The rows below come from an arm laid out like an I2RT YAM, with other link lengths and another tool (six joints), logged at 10 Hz.
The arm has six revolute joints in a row. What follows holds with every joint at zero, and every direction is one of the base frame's. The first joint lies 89.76 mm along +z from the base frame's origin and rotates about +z. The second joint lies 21.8 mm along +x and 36.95 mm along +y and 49.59 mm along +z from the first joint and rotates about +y. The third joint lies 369.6 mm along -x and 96.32 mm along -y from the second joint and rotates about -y. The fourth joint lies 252.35 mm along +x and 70.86 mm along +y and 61.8 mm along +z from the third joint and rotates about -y. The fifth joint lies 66.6 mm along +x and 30.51 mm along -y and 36.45 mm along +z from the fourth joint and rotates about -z. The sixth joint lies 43.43 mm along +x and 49.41 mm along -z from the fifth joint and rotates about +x. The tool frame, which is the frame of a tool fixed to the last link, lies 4 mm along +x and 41 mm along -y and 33 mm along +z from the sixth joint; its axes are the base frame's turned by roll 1.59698, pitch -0.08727 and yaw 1.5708 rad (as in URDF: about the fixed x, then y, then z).
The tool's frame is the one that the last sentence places.
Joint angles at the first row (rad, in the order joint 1, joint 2, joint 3, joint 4, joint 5, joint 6):
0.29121, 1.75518, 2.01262, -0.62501, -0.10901, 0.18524
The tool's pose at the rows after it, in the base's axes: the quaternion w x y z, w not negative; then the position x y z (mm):
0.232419 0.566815 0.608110 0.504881 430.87 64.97 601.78
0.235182 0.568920 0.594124 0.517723 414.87 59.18 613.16
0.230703 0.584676 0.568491 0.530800 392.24 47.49 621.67
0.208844 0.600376 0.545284 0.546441 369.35 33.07 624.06
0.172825 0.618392 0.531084 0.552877 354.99 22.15 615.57
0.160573 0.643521 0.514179 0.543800 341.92 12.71 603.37
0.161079 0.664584 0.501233 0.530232 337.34 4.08 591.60
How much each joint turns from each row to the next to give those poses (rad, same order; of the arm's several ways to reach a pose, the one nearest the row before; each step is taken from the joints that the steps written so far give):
0.00025, 0.01065, 0.04425, -0.03460, 0.02610, 0.01110
0.00000, -0.03686, -0.00805, 0.00239, 0.00738, 0.02412
-0.00724, -0.05569, -0.03045, -0.00064, 0.01206, 0.05786
-0.02077, -0.06338, -0.04994, 0.00035, -0.02875, 0.07066
-0.02457, -0.04756, -0.05987, -0.00509, -0.05345, 0.06986
-0.01527, -0.04213, -0.06962, -0.00315, 0.00686, 0.04791
-0.01879, -0.01874, -0.05091, 0.00142, 0.01801, 0.02164

